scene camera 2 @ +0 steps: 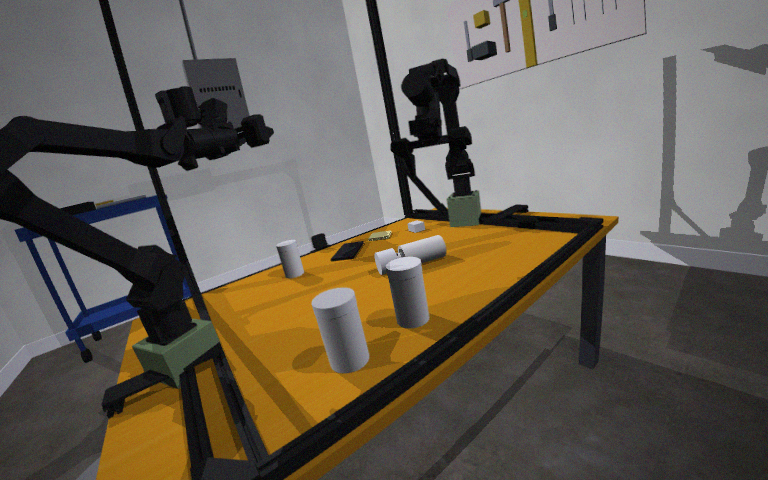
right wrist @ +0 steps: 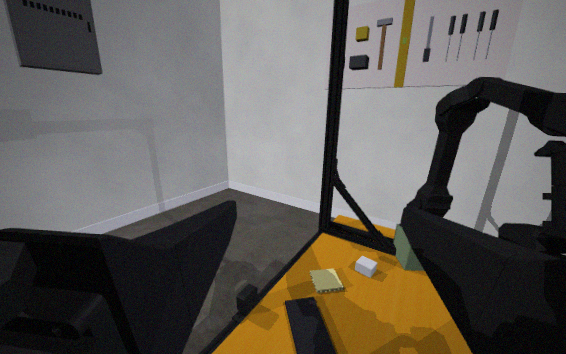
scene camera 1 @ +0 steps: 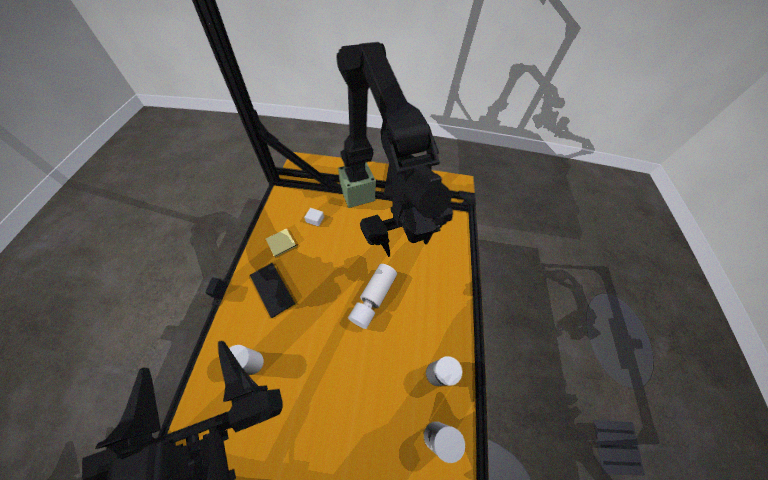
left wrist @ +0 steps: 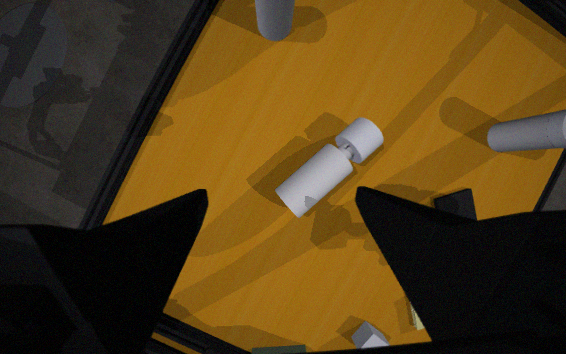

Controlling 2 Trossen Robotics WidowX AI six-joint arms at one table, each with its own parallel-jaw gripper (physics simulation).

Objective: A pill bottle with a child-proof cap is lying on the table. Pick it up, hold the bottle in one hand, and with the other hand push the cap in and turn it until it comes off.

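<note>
The white pill bottle [scene camera 1: 378,284] [scene camera 2: 423,249] [left wrist: 315,180] lies on its side on the orange table. Its white cap [scene camera 1: 361,315] [scene camera 2: 385,260] [left wrist: 361,140] is at one end, with a narrow neck showing between cap and body. My left gripper [scene camera 1: 407,249] [left wrist: 283,195] is open and empty, above the table at the body end of the bottle. In the left wrist view the bottle shows between and beyond the fingertips, apart from them. My right gripper [scene camera 1: 182,356] [right wrist: 318,211] is open and empty, raised high at the lower left of scene camera 1, far from the bottle.
Three white cylinders [scene camera 1: 249,360] [scene camera 1: 447,370] [scene camera 1: 446,444] stand upright on the table. A dark flat slab [scene camera 1: 272,289] [right wrist: 310,325], a yellow pad [scene camera 1: 281,242] [right wrist: 327,280] and a small white block [scene camera 1: 313,216] [right wrist: 366,266] lie toward the table's left side in scene camera 1.
</note>
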